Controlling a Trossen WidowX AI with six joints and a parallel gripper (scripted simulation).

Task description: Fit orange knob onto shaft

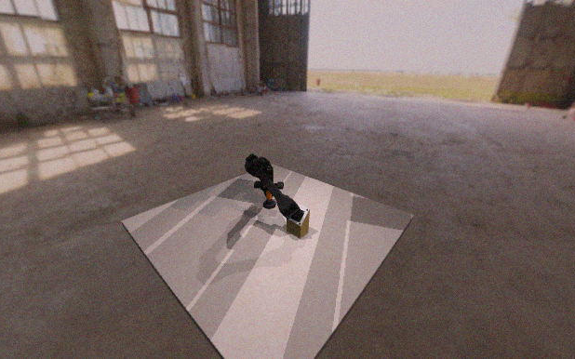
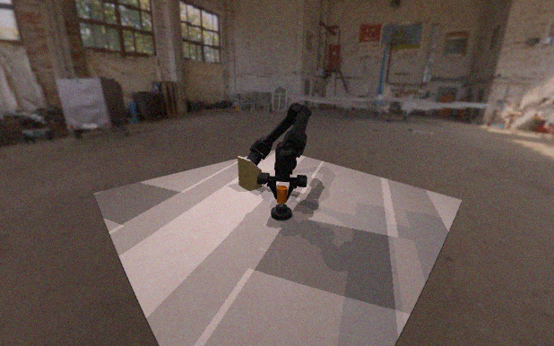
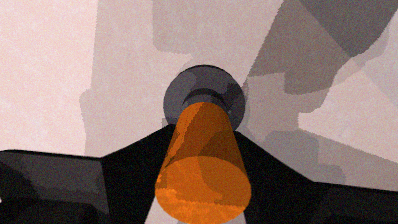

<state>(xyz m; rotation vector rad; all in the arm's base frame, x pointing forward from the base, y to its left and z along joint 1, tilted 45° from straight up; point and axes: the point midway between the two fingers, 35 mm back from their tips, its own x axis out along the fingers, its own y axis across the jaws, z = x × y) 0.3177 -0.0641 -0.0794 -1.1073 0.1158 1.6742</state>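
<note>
Now: gripper tip 3 cm below the orange knob. From my gripper tip the other things lie so: dark round pedestal 4 cm below.
</note>
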